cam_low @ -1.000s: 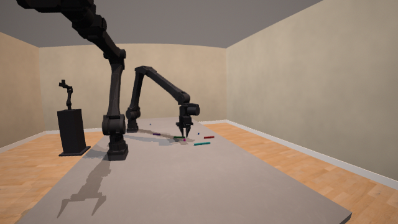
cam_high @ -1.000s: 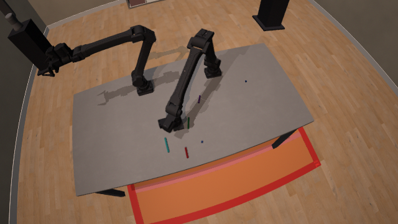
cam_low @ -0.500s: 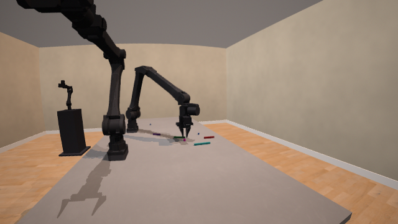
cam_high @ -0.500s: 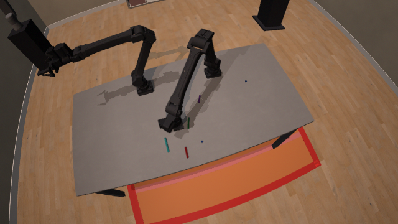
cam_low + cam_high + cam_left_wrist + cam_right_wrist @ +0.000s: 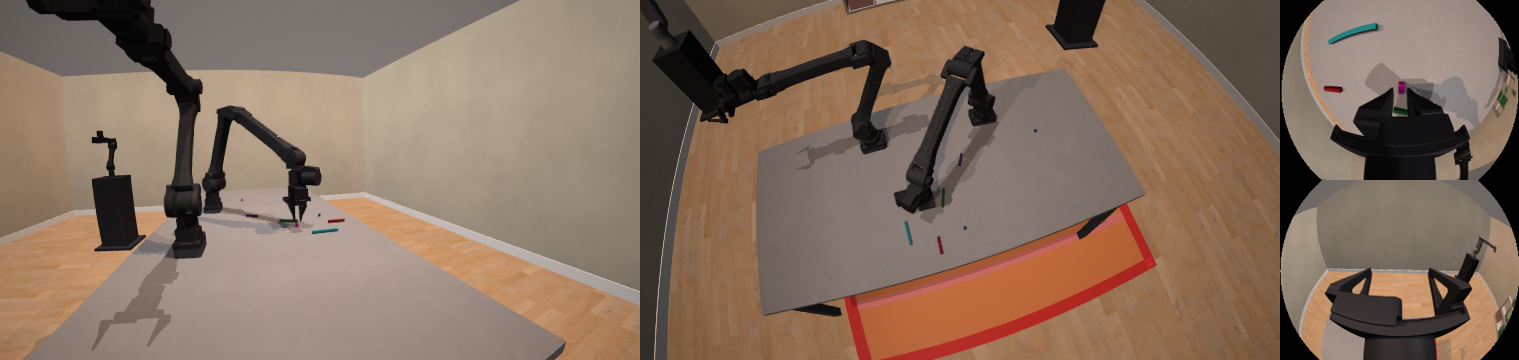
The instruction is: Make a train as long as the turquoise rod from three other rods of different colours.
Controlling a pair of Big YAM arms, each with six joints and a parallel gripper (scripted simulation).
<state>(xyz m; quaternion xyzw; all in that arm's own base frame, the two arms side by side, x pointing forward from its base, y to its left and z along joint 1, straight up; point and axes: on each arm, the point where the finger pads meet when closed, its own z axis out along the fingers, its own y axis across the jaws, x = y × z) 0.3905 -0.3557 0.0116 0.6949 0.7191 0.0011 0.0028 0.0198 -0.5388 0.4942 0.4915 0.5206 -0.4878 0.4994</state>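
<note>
Right now my left hand is 20 mm above the magenta rod. Round my left hand: turquoise rod (100 mm to the right, 90 mm ahead, 20 mm below); then red rod (170 mm ahead, 20 mm below, 10 mm to the left); then green rod (70 mm to the left, 30 mm behind, 20 mm below).
</note>
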